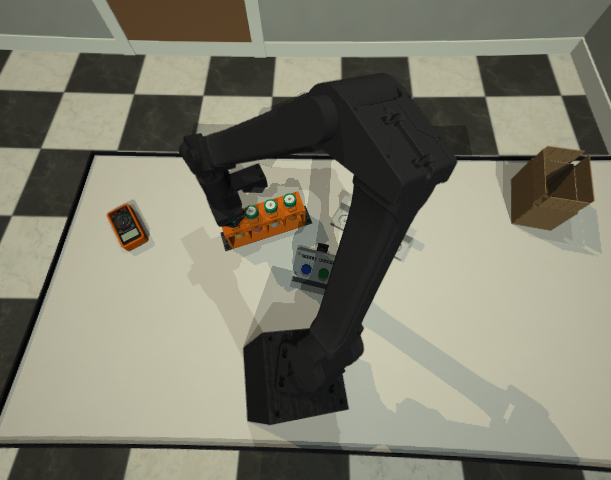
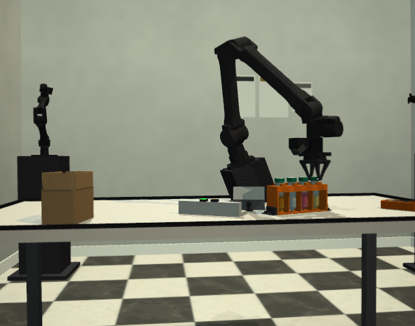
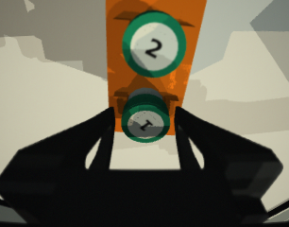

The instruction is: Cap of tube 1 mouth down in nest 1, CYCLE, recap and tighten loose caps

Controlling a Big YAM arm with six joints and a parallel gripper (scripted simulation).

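The cap is right at my hand. From my hand the other things lie so: key housing 10 cm behind, 22 cm to the right, 6 cm below; then green key 12 cm behind, 24 cm to the right, 5 cm below; then blue key 11 cm behind, 20 cm to the right, 5 cm below.
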